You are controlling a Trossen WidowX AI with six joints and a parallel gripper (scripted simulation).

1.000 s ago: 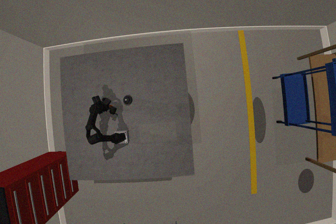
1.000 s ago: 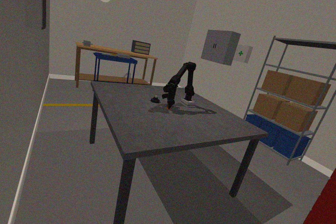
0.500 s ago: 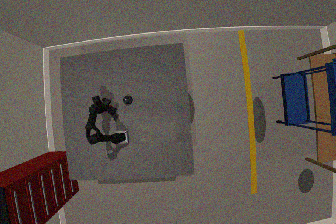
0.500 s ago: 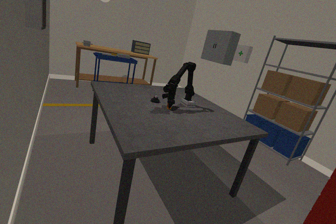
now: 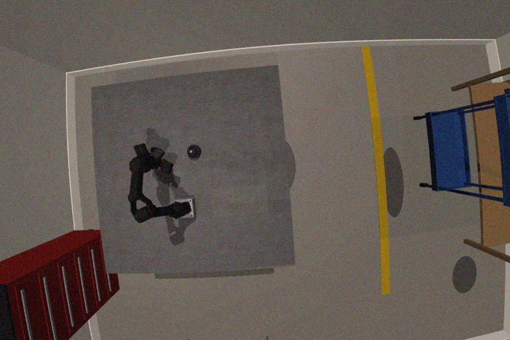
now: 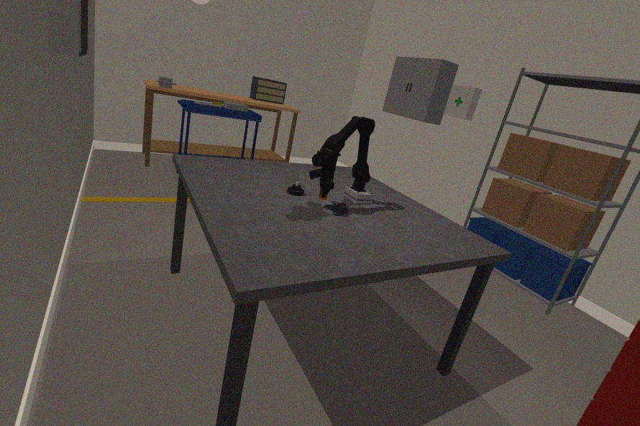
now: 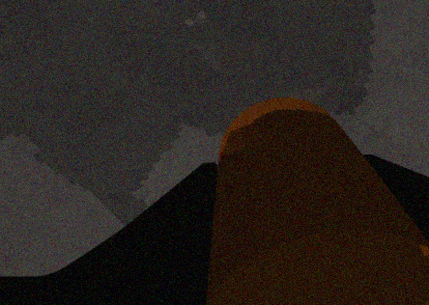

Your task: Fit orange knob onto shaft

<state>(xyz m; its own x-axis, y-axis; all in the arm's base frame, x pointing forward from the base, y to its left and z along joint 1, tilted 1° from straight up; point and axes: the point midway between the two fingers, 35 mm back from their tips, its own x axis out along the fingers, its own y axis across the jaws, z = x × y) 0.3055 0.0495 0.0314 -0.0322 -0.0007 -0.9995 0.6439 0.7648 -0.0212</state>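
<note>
Now: gripper tip 10 mm short of the dark round pedestal, 190 mm to the left of it and 20 mm above it. Round my gripper tip: orange knob: 30 mm above.
</note>
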